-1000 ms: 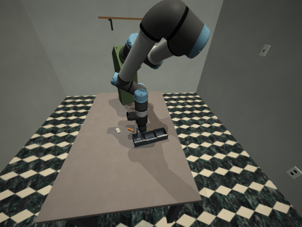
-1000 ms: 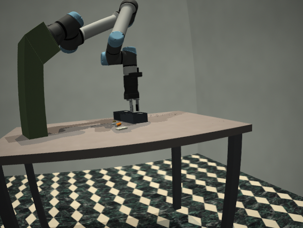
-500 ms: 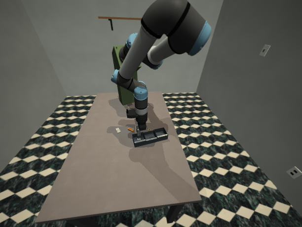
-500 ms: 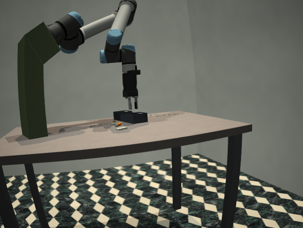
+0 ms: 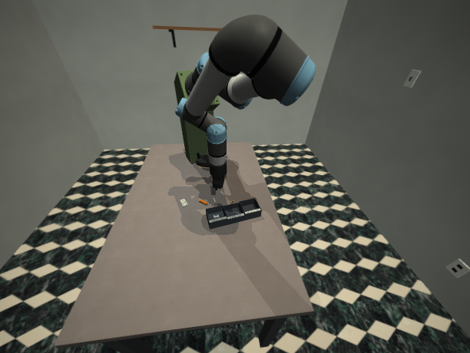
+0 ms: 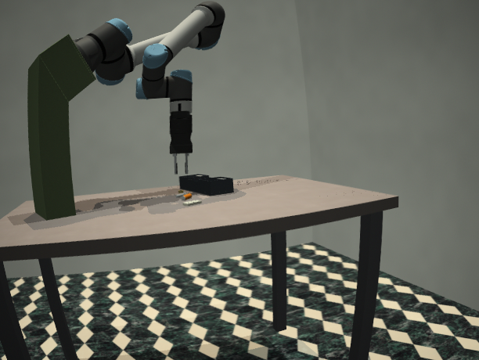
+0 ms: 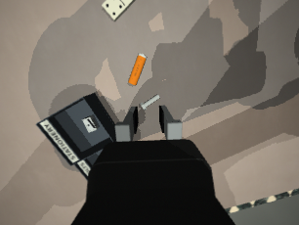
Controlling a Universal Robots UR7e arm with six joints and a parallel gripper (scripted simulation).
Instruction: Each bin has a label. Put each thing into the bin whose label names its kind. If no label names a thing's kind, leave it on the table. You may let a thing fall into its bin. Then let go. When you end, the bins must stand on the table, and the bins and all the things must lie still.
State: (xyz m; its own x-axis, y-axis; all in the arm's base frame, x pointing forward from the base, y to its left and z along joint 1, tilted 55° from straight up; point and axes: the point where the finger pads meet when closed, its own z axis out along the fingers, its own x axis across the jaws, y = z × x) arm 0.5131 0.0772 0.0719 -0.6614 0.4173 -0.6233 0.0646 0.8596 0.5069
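My hand is 90 mm above the grey bolt. Round my hand: orange battery (80 mm below, 60 mm to the right, 10 mm ahead); then brass nut (90 mm to the left, 90 mm below); then dark three-compartment bin row (100 mm to the left, 80 mm ahead, 70 mm below).
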